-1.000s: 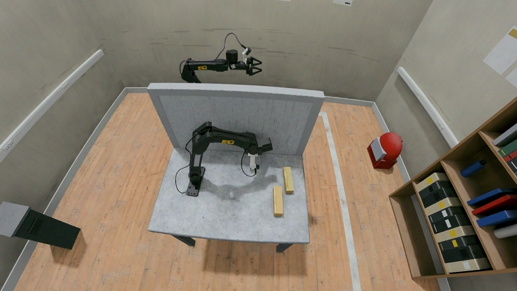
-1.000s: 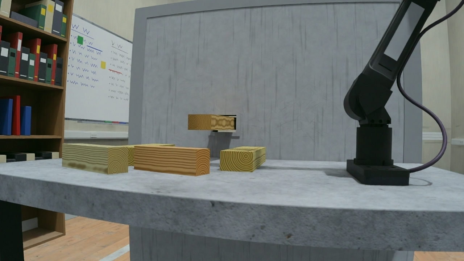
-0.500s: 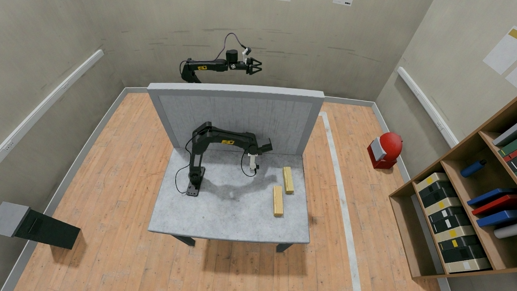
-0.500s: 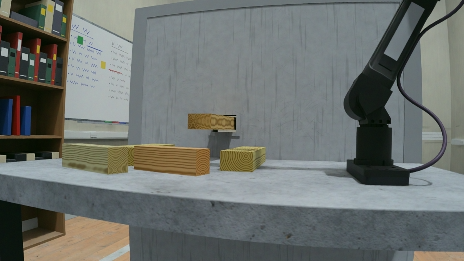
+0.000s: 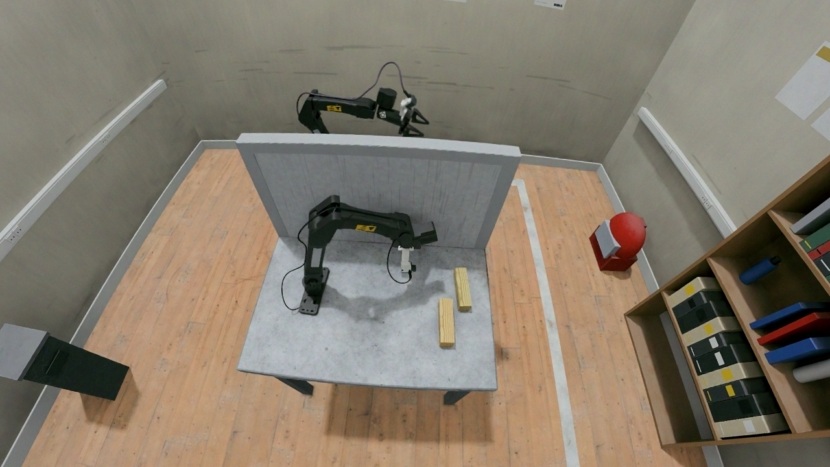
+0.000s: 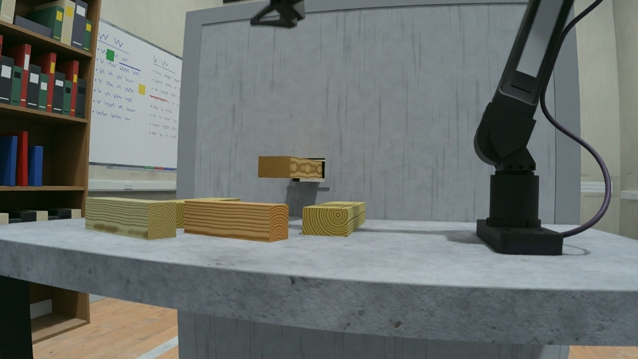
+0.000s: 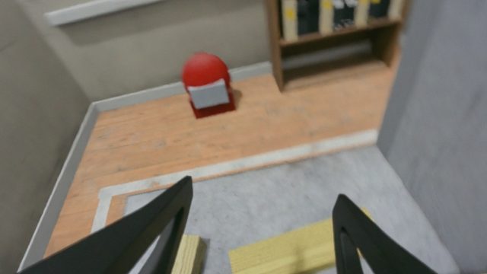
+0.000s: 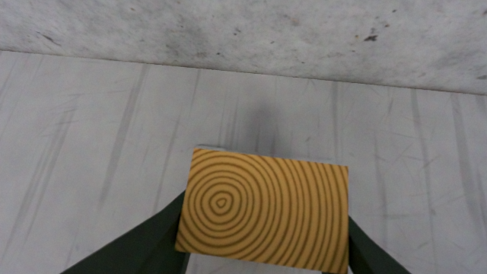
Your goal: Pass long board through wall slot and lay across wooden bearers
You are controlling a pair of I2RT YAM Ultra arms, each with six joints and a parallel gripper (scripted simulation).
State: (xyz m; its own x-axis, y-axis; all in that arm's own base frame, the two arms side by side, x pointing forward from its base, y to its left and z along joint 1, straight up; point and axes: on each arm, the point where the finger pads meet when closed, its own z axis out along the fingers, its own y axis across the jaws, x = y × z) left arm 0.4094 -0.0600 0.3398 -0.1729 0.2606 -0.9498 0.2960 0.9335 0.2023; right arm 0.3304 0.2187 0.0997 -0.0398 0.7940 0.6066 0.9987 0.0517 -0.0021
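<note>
Now: the long board 250 mm below my left hand, 230 mm to the right of it and 50 mm behind it.
</note>
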